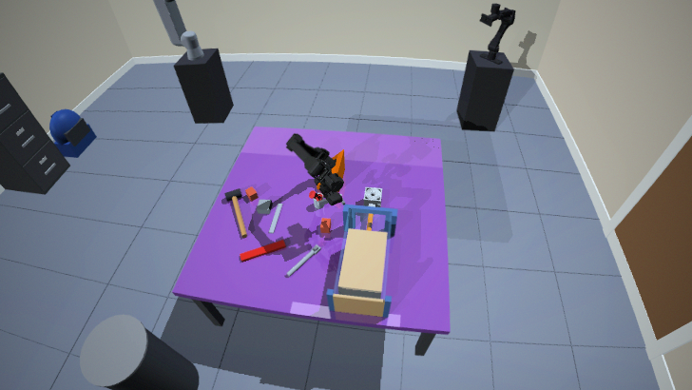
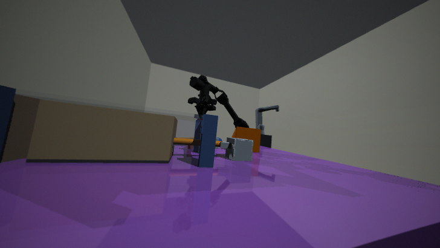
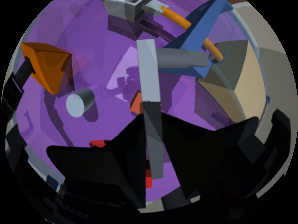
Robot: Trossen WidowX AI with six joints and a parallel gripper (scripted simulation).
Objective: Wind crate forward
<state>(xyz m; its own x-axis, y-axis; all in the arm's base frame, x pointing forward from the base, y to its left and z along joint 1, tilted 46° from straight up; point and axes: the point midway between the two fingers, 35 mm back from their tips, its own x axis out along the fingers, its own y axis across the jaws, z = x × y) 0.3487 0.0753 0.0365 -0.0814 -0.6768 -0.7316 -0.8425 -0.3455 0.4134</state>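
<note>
Now: the winch handle 1 cm to the right of my gripper tip and 1 cm above it. The rest, counted from my gripper tip: grey bar: 31 cm to the right, 18 cm below, 2 cm behind; grey winch: 20 cm to the left, 16 cm behind, 15 cm below; red knob: 6 cm to the right, 1 cm behind, 1 cm above.
</note>
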